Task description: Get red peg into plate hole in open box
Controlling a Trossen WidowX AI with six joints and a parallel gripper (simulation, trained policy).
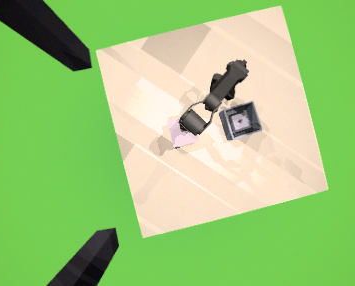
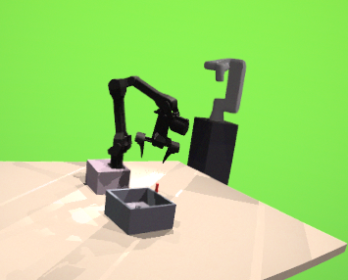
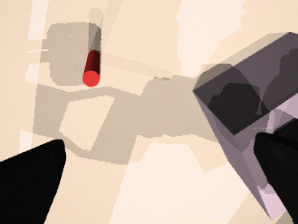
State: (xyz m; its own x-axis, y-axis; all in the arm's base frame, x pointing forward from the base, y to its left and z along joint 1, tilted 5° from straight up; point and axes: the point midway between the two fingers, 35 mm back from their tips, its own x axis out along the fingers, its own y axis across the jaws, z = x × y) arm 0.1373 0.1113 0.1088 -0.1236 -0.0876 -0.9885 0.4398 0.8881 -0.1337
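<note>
Right now the red peg is 20 mm ahead of my gripper tip, 30 mm to the left of it and 140 mm below it. Round my gripper tip: grey box 210 mm ahead, 130 mm to the right, 150 mm below.
</note>
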